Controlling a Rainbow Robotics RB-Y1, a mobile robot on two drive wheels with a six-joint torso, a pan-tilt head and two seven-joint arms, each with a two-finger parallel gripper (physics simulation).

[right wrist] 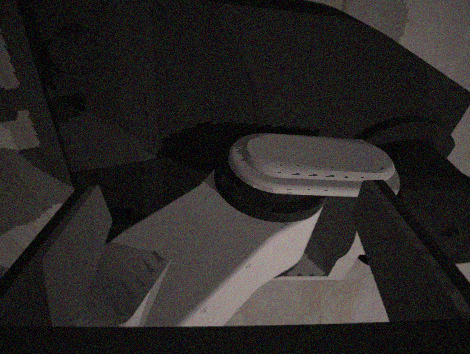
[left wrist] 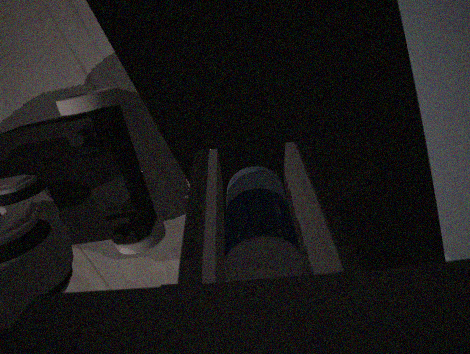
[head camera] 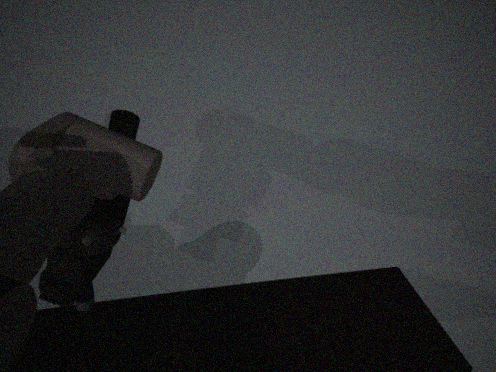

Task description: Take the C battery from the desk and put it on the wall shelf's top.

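Pixels of known places: left gripper, fingertip midpoint: (left wrist: 252,163) (head camera: 71,296); right gripper, fingertip midpoint: (right wrist: 231,200); robot's base, origin of the base link: (left wrist: 126,163).
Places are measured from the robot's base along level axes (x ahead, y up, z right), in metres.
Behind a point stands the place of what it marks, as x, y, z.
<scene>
The C battery (head camera: 85,305) {0.474, 0.938, -0.260} (left wrist: 261,215) {0.486, 0.964, -0.276}, with a dark blue band and a paler end, is between the fingers of my left gripper (head camera: 75,299) {0.486, 0.941, -0.286} (left wrist: 252,163) {0.486, 0.941, -0.286}, which is shut on it. In the head view its small visible tip overlaps the left part of the shelf's far edge. The wall shelf's top (head camera: 260,325) {0.610, 0.751, -0.001} is a nearly black slab at the bottom; a broad dark surface (left wrist: 265,75) {0.513, 0.751, -0.300} lies beyond the fingertips in the left wrist view. Whether the battery touches the shelf cannot be told. My right gripper (right wrist: 231,200) {-0.152, 0.475, 0.201} is open and empty. The desk is not recognisable.
The grey wall (head camera: 325,90) {0.752, 1.189, 0.089} (left wrist: 440,125) {0.671, 0.782, -0.230} carries soft arm shadows. My left arm (head camera: 55,195) {0.362, 1.209, -0.184} reaches in from the left. The robot's dark base (left wrist: 75,175) {-0.108, 0.169, -0.044} (right wrist: 150,85) {-0.069, 0.183, 0.124} and pale body parts (right wrist: 315,160) {-0.269, 0.299, 0.099} show in the wrist views. The picture is very dim.
</scene>
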